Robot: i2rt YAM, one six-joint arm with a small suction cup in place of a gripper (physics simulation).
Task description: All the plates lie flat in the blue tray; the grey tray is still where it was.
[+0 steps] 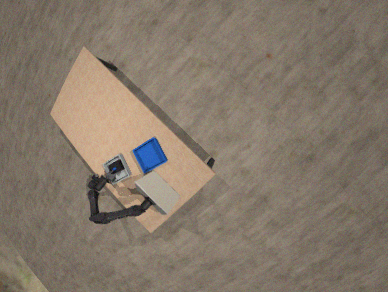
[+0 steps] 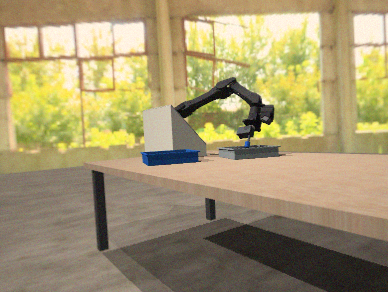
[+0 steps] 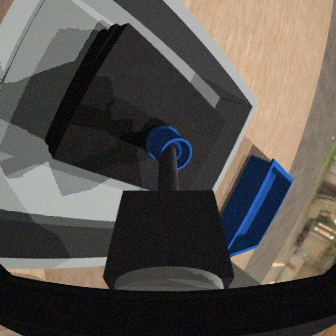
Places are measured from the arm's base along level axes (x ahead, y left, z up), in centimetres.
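Where they show: hand at its tool point: [image 1: 115, 167] [image 2: 246, 147] [image 3: 167, 136]; arm's base at its link origin: [image 1: 150, 200] [image 2: 170, 123].
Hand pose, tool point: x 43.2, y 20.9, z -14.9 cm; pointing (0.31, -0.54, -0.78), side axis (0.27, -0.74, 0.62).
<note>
Each offset is from my tool point to the top centre of the thing. Level surfaces: height alone.
A dark square plate @[dz -0.2, dx +0.2, dy +0.5 cm] [image 1: 120, 165] [image 3: 133, 83] lies flat in the grey tray @[dz +0.2, dx -1.7, dy +1.5 cm] [image 1: 127, 170] [image 2: 248, 152] [image 3: 77, 200] near the table's edge. I cannot tell whether it is one plate or a stack. My suction cup [image 1: 114, 168] [image 2: 247, 143] [image 3: 168, 147] is blue and reaches down into the grey tray, right at the plate's top face near its edge. I cannot tell whether it touches. Nothing hangs from it. The blue tray @[dz +0.2, dx -14.5, dy -36.3 cm] [image 1: 149, 156] [image 2: 169, 157] [image 3: 257, 200] stands empty beside the grey tray.
The arm's grey wedge-shaped base [image 1: 158, 191] [image 2: 164, 130] stands on the wooden table @[dz -4.8 cm] [image 1: 100, 110] [image 2: 251, 179] close behind the blue tray. The grey tray sits near the table's edge, with the arm's elbow out past that edge.
</note>
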